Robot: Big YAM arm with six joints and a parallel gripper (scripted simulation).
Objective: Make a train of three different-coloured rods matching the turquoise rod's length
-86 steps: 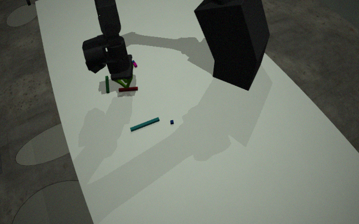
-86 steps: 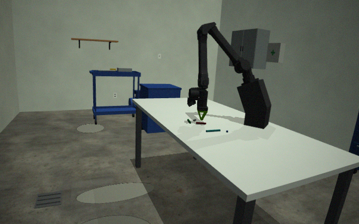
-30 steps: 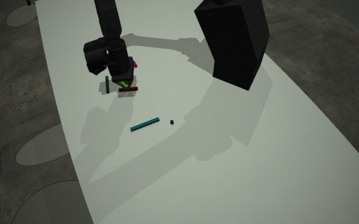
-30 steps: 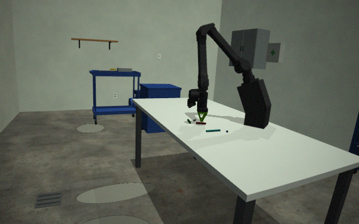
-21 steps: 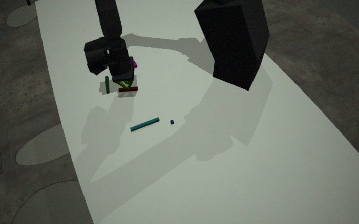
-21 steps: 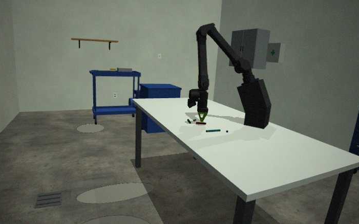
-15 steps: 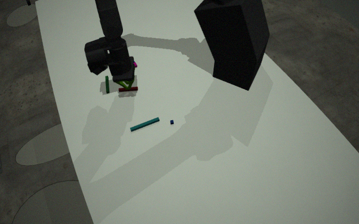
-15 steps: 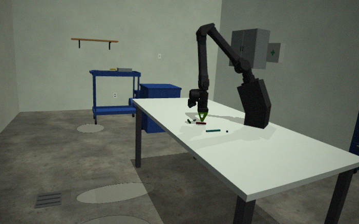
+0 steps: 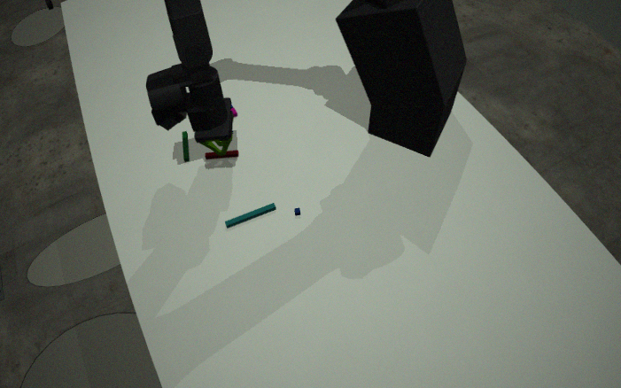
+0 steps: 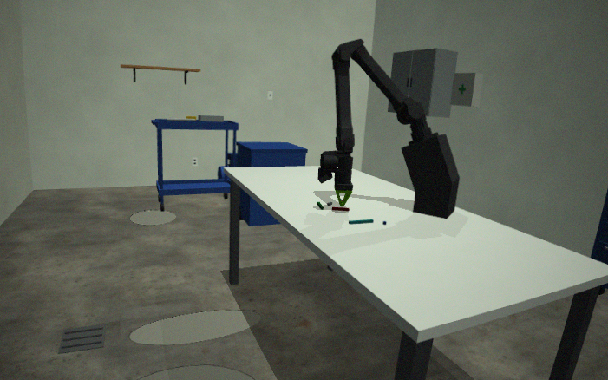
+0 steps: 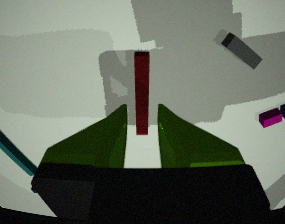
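My gripper is now 20 mm above the red rod. Also, from my hand: green rod: 70 mm ahead, 60 mm to the right, 20 mm below; magenta rod: 110 mm to the right, 60 mm behind, 20 mm below; grey rod: 80 mm to the right, 20 mm below, 20 mm ahead.
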